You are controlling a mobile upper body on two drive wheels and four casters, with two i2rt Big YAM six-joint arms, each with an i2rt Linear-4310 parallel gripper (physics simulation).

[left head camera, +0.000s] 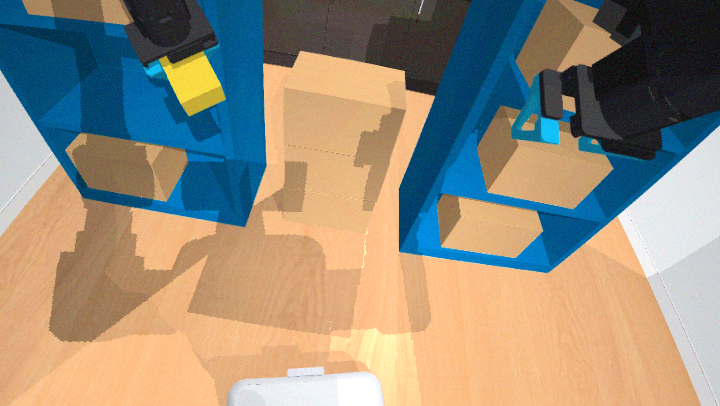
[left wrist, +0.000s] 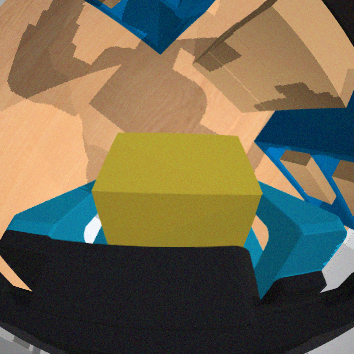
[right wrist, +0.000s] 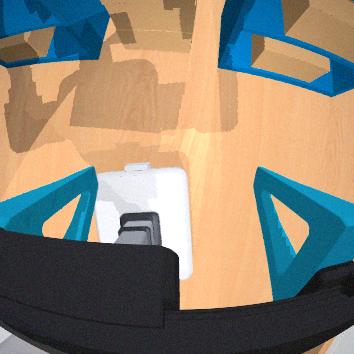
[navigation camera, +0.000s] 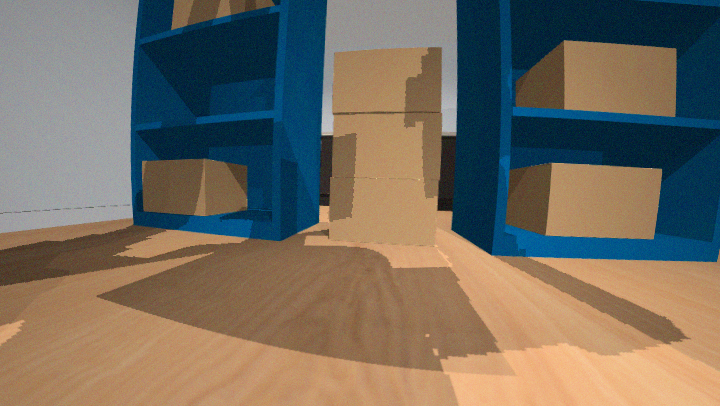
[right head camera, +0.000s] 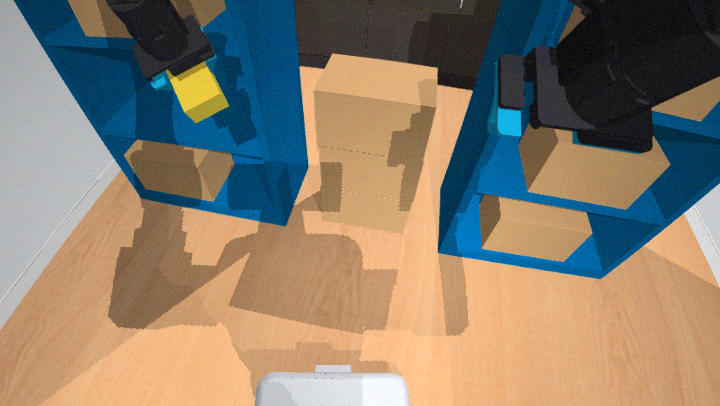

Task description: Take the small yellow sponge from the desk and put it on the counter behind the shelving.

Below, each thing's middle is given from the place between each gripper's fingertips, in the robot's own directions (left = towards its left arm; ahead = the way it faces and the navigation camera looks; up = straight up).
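My left hand is 10 mm below the small yellow sponge (left head camera: 197, 87), and I see that the hand is also 10 mm to the left of the sponge and 30 mm past it. By its middle, the sponge is nearer to my left hand than to my right hand.
From my right hand, the sponge is 90 mm below, 440 mm to the left and 210 mm ahead.
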